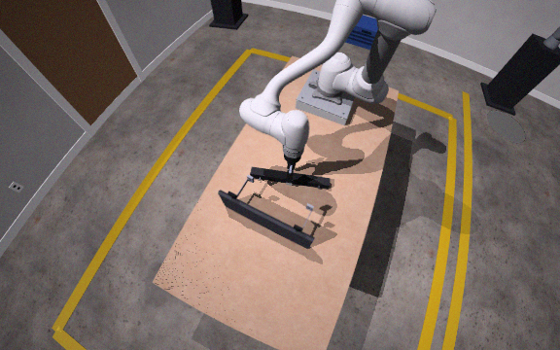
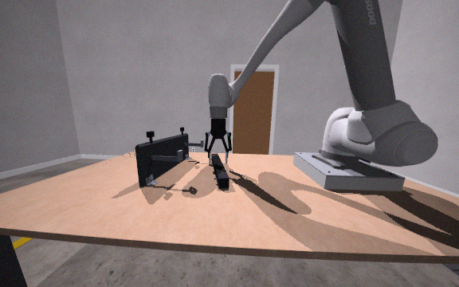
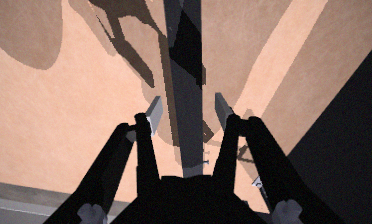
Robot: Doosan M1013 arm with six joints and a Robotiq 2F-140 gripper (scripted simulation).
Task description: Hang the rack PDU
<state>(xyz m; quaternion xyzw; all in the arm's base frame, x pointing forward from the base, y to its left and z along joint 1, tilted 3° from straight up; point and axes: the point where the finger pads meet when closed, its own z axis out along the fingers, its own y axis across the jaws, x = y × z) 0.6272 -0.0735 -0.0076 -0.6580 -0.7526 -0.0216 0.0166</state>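
My gripper is now 40 mm above the rack PDU and 20 mm short of it. Also, from my hand: black panel (270 mm ahead, 40 mm to the right, 20 mm above).
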